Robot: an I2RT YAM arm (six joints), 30 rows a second.
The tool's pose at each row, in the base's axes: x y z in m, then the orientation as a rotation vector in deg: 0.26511, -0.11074, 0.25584, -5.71, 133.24, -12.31; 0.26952, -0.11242, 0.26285, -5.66, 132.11, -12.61; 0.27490, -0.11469, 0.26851, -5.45, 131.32, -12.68; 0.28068, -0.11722, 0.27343, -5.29, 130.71, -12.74; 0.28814, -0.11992, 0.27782, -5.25, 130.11, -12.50; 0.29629, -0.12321, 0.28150, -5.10, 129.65, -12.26; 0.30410, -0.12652, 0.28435, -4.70, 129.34, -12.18; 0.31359, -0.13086, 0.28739, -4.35, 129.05, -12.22; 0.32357, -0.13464, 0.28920, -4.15, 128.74, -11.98; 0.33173, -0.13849, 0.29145, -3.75, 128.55, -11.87; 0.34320, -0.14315, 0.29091, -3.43, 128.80, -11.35
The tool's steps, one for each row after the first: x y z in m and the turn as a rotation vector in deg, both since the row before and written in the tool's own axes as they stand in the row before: -0.00779, -0.00298, -0.00137, 0.34, -1.09, -0.02; -0.00741, -0.00331, 0.00049, 0.19, -0.77, 0.16; -0.00710, -0.00340, 0.00141, 0.15, -0.59, 0.12; -0.00779, -0.00344, 0.00312, -0.10, -0.62, 0.13; -0.00760, -0.00387, 0.00425, -0.08, -0.47, 0.21; -0.00673, -0.00372, 0.00458, 0.11, -0.30, 0.33; -0.00781, -0.00470, 0.00592, 0.17, -0.27, 0.25; -0.00725, -0.00387, 0.00705, -0.08, -0.32, 0.24; -0.00641, -0.00403, 0.00541, 0.07, -0.18, 0.33; -0.00626, -0.00422, 0.00983, -0.28, 0.22, 0.40
